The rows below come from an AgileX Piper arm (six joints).
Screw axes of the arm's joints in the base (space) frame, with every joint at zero. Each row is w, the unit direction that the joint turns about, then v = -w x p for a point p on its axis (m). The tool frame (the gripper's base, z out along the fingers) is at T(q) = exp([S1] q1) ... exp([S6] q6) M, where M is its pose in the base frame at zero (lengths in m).
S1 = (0, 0, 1, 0, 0, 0)
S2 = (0, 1, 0, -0.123, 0, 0)
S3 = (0, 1, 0, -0.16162, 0, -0.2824)
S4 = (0.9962, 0, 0.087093, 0, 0.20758, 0)
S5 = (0, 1, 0, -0.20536, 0, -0.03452)
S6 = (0.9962, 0, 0.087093, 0, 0.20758, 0)
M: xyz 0.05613 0 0.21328 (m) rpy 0 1.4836 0 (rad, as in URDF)
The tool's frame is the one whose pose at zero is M.
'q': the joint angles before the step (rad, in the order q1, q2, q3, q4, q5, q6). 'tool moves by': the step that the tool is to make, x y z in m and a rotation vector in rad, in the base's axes. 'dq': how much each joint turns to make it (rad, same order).
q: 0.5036 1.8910 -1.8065 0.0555 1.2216 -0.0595
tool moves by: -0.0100 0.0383 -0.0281 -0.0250 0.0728 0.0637
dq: 0.0900 0.0689 -0.0019 0.0080 0.0067 0.0278
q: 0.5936 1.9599 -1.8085 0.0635 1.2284 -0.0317
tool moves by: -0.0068 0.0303 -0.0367 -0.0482 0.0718 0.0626
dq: 0.0666 0.0861 0.0001 0.0022 0.0000 0.0038
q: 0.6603 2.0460 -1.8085 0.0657 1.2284 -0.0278
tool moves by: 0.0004 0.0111 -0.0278 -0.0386 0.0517 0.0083
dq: 0.0194 0.0638 -0.0001 0.0001 0.0001 0.0112
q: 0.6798 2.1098 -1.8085 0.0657 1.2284 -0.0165
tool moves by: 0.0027 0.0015 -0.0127 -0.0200 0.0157 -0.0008
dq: 0.0000 0.0286 0.0003 -0.0060 -0.0043 0.0019
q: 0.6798 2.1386 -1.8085 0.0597 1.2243 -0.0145
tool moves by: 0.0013 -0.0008 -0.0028 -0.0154 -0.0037 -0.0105
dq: -0.0001 0.0061 0.0001 -0.0162 -0.0001 0.0144
